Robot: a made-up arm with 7 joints.
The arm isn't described. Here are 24 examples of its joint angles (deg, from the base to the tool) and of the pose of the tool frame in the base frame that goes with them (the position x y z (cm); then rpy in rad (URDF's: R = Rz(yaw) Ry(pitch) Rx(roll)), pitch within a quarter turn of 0, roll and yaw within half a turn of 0).
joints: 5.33 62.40 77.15 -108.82 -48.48 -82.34 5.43
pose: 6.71 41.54 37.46 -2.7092 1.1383 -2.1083
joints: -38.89 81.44 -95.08 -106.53 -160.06 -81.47 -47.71
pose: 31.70 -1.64 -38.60 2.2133 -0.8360 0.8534
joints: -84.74 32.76 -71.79 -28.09 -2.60 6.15 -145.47
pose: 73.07 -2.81 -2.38 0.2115 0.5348 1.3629
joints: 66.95 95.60 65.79 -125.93 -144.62 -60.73 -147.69
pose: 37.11 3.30 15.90 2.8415 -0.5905 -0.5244
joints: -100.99 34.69 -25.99 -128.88 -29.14 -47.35 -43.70
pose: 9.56 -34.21 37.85 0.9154 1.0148 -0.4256
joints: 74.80 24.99 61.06 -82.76 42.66 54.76 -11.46
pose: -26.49 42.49 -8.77 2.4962 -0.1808 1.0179
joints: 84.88 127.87 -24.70 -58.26 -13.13 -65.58 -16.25
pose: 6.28 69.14 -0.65 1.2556 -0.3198 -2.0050
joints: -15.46 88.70 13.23 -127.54 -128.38 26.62 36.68
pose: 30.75 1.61 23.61 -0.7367 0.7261 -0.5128
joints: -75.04 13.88 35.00 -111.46 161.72 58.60 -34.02
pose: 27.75 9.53 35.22 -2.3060 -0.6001 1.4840
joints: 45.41 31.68 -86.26 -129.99 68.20 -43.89 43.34
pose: -14.76 -41.25 -12.33 0.5386 0.9675 1.3480
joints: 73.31 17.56 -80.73 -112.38 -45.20 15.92 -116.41
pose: -17.40 -43.93 -21.97 2.7757 0.1268 -2.7551
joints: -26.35 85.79 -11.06 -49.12 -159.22 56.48 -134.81
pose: 40.12 49.00 10.20 -2.1407 -0.8415 -2.5891
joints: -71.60 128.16 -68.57 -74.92 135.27 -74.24 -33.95
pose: 39.02 44.66 22.47 -0.9966 -0.2593 -2.2272
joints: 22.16 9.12 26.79 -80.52 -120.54 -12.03 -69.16
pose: 15.66 30.49 -39.06 1.1584 0.9369 2.8763
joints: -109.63 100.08 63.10 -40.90 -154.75 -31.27 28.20
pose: -20.71 57.73 26.85 -2.1233 -0.6363 -0.4585
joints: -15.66 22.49 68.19 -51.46 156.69 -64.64 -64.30
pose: 28.22 51.07 -25.78 1.4650 -0.1107 3.0456
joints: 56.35 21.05 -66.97 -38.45 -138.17 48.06 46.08
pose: -47.73 -11.33 -44.98 2.2071 -0.0044 -2.1978
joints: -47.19 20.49 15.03 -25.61 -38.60 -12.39 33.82
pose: 60.06 14.61 -33.51 2.6840 -1.3069 -0.8230
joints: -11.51 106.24 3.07 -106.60 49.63 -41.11 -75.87
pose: 47.23 17.57 13.14 -2.1293 0.8183 -1.9532
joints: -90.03 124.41 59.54 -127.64 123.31 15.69 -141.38
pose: -26.66 -12.10 19.40 -0.0293 0.2553 -0.4178
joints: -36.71 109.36 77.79 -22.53 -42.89 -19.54 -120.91
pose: -7.77 63.47 33.96 -1.7168 0.3439 0.8587
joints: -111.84 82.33 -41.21 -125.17 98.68 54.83 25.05
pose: 16.73 -21.22 33.96 2.6732 -1.0324 -1.7954
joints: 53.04 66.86 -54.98 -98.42 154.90 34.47 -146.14
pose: -19.92 3.68 -39.56 1.0618 -0.6125 -0.5631
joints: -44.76 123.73 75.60 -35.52 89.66 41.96 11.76
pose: -22.75 37.72 52.95 -1.0016 -0.1672 2.5423
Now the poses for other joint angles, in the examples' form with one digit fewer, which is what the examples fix.
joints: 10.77 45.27 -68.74 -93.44 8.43 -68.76 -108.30
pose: 2.2 -12.4 -60.1 -2.425 0.227 -2.521
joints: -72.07 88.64 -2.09 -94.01 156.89 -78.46 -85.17
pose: 26.8 -0.9 50.7 -0.398 -0.249 -3.116
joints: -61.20 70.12 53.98 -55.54 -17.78 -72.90 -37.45
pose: 28.5 58.7 33.4 -0.862 0.296 -1.165
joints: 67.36 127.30 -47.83 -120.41 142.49 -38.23 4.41
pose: -18.4 19.5 -20.2 2.166 -0.284 0.795
